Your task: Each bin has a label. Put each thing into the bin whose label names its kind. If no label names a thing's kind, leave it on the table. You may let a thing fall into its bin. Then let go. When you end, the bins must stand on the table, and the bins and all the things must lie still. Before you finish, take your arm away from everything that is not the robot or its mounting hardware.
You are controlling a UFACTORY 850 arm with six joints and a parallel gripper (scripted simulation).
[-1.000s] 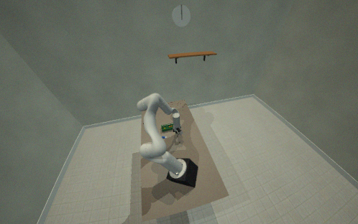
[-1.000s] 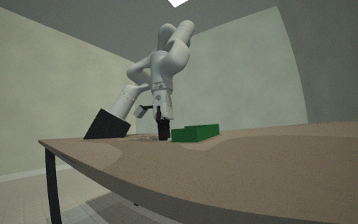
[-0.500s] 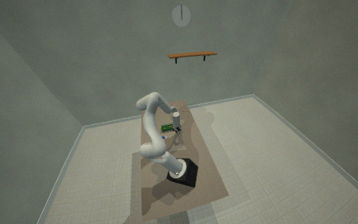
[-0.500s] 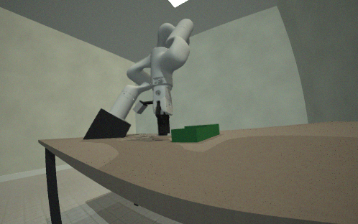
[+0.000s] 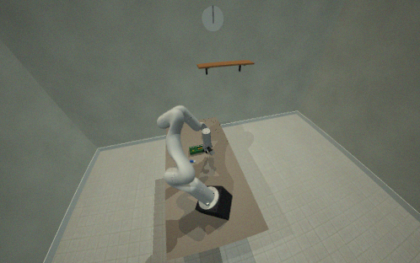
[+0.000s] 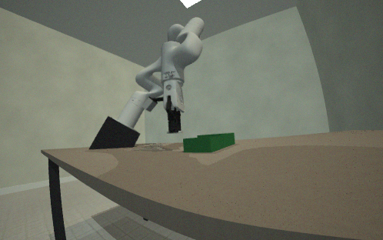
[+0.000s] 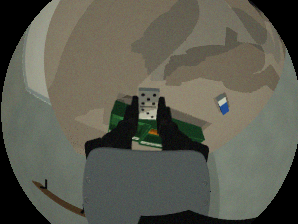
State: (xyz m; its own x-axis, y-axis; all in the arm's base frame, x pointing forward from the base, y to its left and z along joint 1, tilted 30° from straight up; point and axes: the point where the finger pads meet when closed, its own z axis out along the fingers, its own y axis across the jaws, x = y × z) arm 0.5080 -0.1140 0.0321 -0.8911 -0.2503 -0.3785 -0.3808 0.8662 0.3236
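Now: hand 160 mm to the right of the yellow die, 100 mm short of it and 70 mm above it. Also, from my hand: white domino (20 mm below); then orange battery (120 mm ahead, 80 mm to the left, 70 mm below); then black battery (80 mm to the left, 70 mm below, 70 mm ahead).
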